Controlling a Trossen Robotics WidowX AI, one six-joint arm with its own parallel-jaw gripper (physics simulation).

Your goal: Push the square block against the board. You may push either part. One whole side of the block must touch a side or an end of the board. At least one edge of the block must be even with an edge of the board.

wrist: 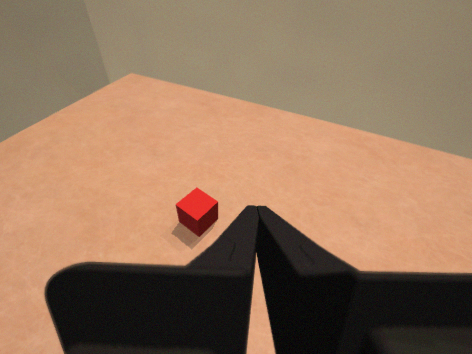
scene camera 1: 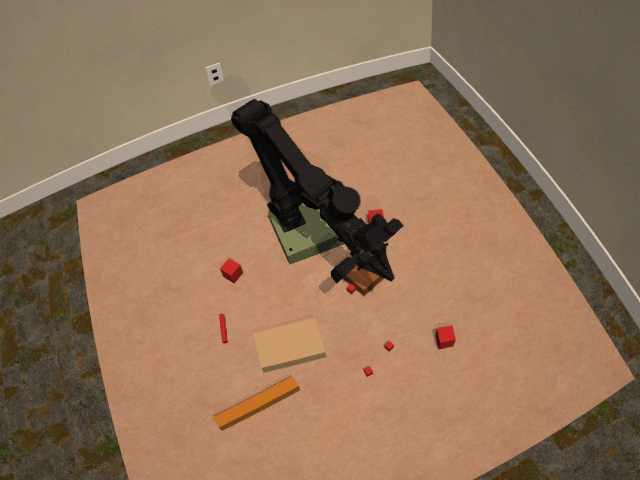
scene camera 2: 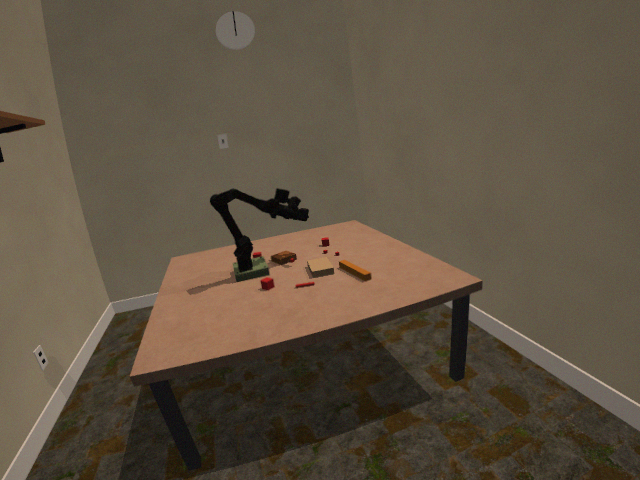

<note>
The gripper (scene camera 1: 393,280) is shut, holding nothing. On the table rests an orange board (scene camera 1: 286,388).
The gripper shows as well in the wrist view (wrist: 255,215). The wrist view does not show the orange board: it is out of frame.
</note>
